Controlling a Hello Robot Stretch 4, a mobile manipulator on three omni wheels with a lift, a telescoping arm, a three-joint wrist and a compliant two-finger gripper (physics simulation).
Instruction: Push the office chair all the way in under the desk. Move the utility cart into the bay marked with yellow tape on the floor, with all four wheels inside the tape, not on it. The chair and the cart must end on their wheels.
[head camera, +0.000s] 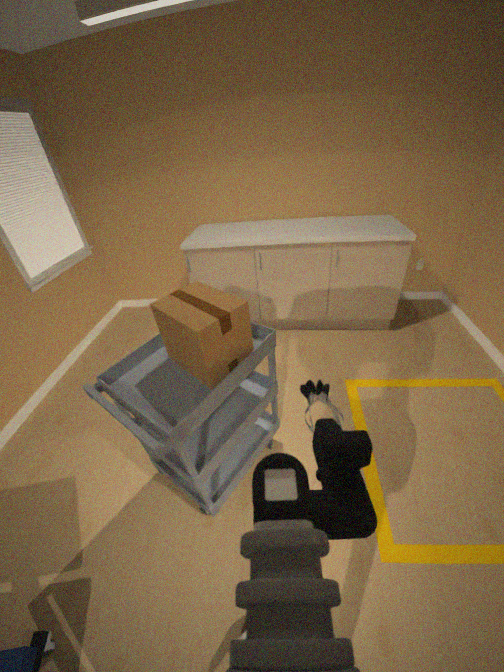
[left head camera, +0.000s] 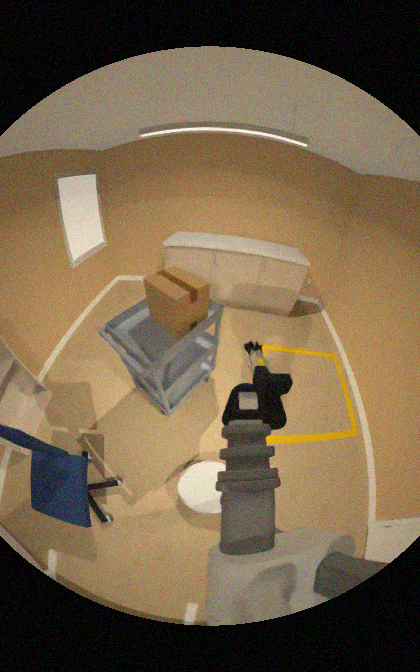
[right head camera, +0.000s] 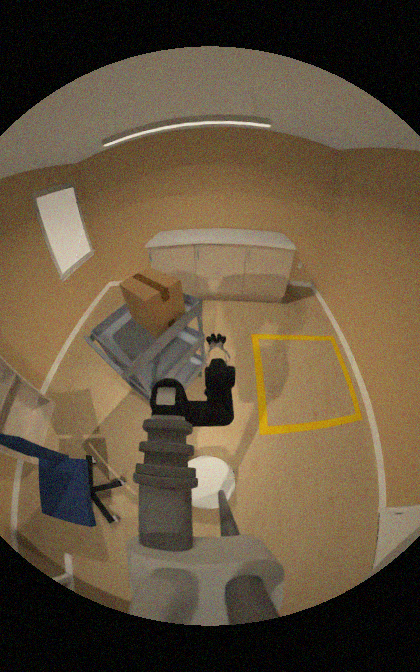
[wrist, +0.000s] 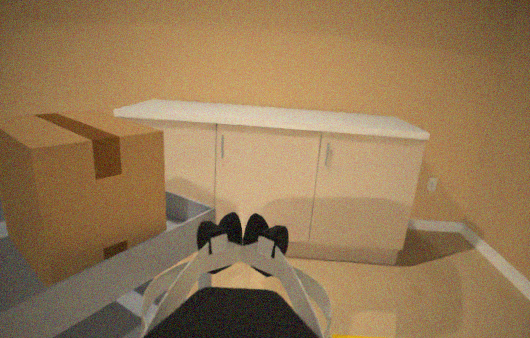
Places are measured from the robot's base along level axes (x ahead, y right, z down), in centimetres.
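Where they show: gripper, between the fingertips: (head camera: 313, 383) (wrist: 243, 232).
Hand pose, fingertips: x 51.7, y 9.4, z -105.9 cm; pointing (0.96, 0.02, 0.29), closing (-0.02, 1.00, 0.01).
Note:
Things, the pixels of their top centre, and the offset from my fingertips. "pt": a spot on its surface instead.
- cardboard box, centre of its top: (wrist: 70, 124) (head camera: 196, 302) dx +44.4, dy -35.5, dz +1.4 cm
- low cabinet, a spot on its surface: (wrist: 265, 175) (head camera: 292, 277) pt dx +162.4, dy +13.6, dz +50.9 cm
The grey utility cart (head camera: 222, 393) (left head camera: 182, 345) (right head camera: 162, 345) (wrist: 125, 267) stands upright, left of and outside the bay marked with yellow tape (head camera: 423, 383) (left head camera: 310, 438) (right head camera: 297, 337) (wrist: 357, 336). My gripper (head camera: 315, 387) (left head camera: 253, 346) (right head camera: 216, 340) (wrist: 243, 232) is shut and empty, its fingertips together. It hangs between cart and bay, apart from the cart. The blue office chair (head camera: 18, 659) (left head camera: 57, 485) (right head camera: 65, 492) is at the lower left, partly cut off in the head view; some of its wheels show. I cannot make out the desk.
A cardboard box (head camera: 227, 347) (left head camera: 170, 310) (right head camera: 150, 307) (wrist: 65, 200) rests on the cart's top shelf. A low cabinet (head camera: 292, 276) (left head camera: 235, 275) (right head camera: 220, 265) (wrist: 265, 175) stands against the wall beyond the cart. A bookshelf (left head camera: 20, 400) (right head camera: 22, 410) is at the left, near the chair.

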